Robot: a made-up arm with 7 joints.
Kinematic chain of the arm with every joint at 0, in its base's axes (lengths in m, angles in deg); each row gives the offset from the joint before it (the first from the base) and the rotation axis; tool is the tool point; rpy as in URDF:
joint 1: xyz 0 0 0.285 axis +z
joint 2: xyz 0 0 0 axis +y
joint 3: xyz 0 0 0.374 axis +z
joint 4: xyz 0.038 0 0 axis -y
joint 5: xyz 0.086 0 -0.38 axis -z
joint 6: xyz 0 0 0 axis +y
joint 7: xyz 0.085 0 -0.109 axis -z
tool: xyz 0 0 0 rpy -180 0 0
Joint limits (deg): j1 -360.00..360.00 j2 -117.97..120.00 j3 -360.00..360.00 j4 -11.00..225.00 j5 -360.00..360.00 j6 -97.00..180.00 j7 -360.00..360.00
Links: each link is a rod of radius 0.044 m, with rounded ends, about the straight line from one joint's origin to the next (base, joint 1, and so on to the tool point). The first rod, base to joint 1, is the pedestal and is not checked.
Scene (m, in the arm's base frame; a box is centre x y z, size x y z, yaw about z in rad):
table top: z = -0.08
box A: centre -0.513 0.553 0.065 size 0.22 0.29 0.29 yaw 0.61
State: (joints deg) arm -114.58 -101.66 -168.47 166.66 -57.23 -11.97 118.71
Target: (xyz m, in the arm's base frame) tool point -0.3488 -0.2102 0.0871
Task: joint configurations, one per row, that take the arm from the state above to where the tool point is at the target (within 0.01 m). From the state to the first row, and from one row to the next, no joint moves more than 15 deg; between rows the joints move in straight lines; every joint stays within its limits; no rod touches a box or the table.
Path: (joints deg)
1: -99.67 -88.61 -159.10 162.87 -51.40 -16.64 129.23
2: -84.75 -75.55 -149.74 159.08 -45.57 -21.32 139.74
3: -69.84 -62.50 -140.37 155.29 -39.74 -25.99 150.26
4: -54.92 -49.45 -131.01 151.50 -33.91 -30.67 160.77
5: -40.01 -36.39 -121.64 147.71 -28.08 -35.34 171.29
6: -42.45 -46.59 -122.21 134.54 -34.83 -31.88 164.72
7: -44.88 -56.79 -122.78 121.38 -41.58 -28.42 158.14
8: -47.32 -66.98 -123.35 108.22 -48.32 -24.96 151.57
9: -49.76 -77.18 -123.92 95.05 -55.07 -21.49 145.00
10: -52.20 -87.38 -124.48 81.89 -61.82 -18.03 138.43
11: -54.64 -97.58 -125.05 68.73 -68.57 -14.57 131.85
12: -57.08 -107.77 -125.62 55.56 -75.32 -11.10 125.28
13: -59.51 -117.97 -126.19 42.40 -82.07 -7.64 118.71

